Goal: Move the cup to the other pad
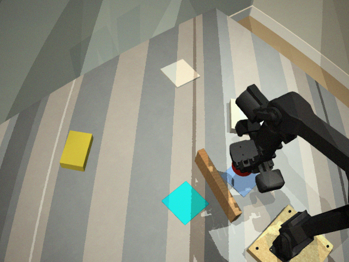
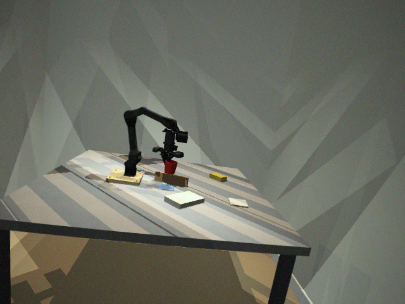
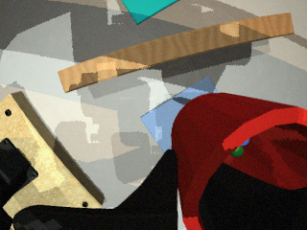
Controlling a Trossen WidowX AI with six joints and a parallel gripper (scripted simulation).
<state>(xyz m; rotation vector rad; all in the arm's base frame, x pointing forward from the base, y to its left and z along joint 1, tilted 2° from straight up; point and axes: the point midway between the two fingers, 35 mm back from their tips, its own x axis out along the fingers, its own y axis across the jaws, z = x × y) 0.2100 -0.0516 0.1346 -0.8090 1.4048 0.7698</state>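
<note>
The teal pad is 70 mm ahead of my gripper tip, 140 mm to the left of it and 130 mm below it. Round my gripper tip: red cup: 30 mm ahead, 20 mm to the right; thick cream slab: 110 mm ahead, 240 mm to the right, 110 mm below; wooden bar: 40 mm ahead, 50 mm to the left, 100 mm below.
</note>
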